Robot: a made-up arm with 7 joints.
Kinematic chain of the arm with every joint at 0, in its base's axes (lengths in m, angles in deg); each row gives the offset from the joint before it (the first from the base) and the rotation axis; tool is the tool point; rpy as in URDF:
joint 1: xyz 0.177 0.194 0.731 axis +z
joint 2: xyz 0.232 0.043 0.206 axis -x
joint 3: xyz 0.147 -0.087 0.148 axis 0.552 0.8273 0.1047
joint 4: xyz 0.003 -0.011 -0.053 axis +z
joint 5: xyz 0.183 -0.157 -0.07 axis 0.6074 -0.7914 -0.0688
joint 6: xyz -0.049 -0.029 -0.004 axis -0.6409 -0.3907 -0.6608
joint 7: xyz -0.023 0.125 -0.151 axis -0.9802 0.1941 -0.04
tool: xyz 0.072 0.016 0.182 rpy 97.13 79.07 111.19
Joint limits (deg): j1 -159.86..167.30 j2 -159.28..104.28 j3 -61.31..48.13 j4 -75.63..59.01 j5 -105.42..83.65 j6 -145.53..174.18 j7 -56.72..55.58
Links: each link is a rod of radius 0.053 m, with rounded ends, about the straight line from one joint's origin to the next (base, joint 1, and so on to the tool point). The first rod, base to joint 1, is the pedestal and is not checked.
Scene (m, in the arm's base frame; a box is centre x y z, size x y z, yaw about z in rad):
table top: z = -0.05
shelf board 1: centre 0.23 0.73 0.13 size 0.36 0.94 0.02 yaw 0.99
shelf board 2: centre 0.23 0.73 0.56 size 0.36 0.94 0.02 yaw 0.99
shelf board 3: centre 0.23 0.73 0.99 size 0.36 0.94 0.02 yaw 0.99
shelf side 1: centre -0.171 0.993 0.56 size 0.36 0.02 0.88 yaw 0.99
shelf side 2: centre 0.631 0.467 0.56 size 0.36 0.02 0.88 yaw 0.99
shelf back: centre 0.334 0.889 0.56 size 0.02 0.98 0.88 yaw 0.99
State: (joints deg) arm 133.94 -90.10 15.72 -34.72 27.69 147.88 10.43
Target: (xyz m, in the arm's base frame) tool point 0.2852 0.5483 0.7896
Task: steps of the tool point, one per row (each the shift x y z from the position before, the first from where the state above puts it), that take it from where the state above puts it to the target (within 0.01 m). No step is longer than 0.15 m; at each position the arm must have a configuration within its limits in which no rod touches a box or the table.
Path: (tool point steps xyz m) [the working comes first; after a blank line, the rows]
Joints at the target: 137.28 -37.79 16.61 -71.23 31.45 168.11 10.39
Straight joint move there: touches shelf board 2.

1: 0.0633 -0.0918 0.0324
2: 0.0726 -0.0294 0.0563
3: 0.0461 0.0204 0.0747
4: 0.0594 0.0763 0.0317
5: 0.0786 0.0575 0.0495
6: 0.0886 0.0306 0.0671

